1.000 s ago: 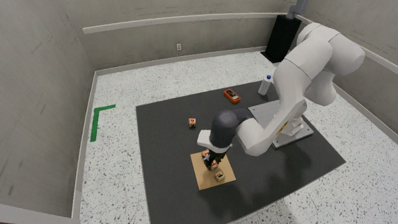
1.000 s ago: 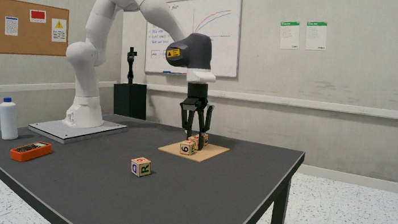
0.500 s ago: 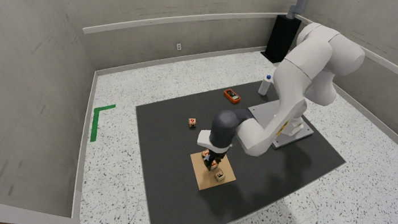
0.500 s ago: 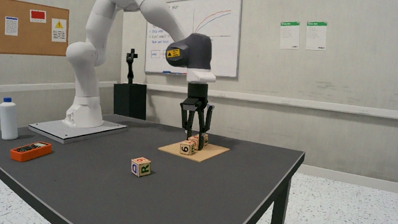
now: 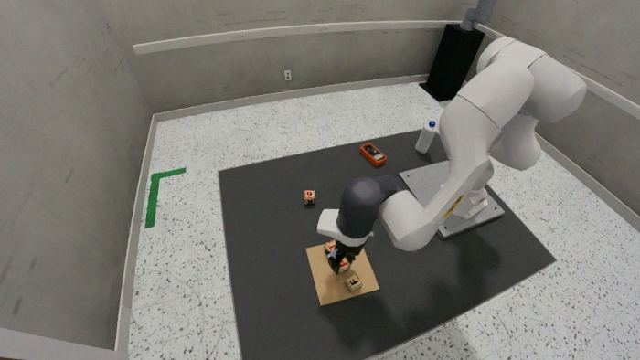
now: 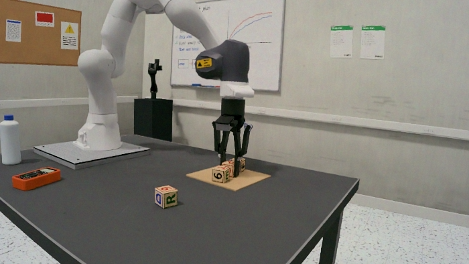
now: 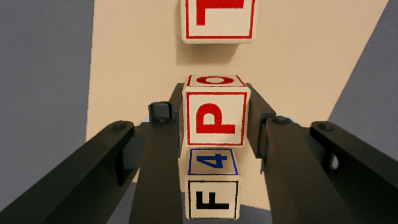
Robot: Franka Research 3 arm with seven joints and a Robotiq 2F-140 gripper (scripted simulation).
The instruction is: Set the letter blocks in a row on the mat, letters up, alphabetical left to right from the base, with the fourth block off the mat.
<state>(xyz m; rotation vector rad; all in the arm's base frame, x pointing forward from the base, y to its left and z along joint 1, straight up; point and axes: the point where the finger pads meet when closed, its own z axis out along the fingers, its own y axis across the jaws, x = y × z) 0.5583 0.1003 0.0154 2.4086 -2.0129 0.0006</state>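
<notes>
My hand is 40 mm above the tan mat. From my hand the other things lie so: white bottle 630 mm behind, 450 mm to the right, 40 mm above; then orange meter 350 mm behind, 470 mm to the right, 20 mm below; then T block 10 mm ahead, 70 mm to the right, 10 mm below.
</notes>
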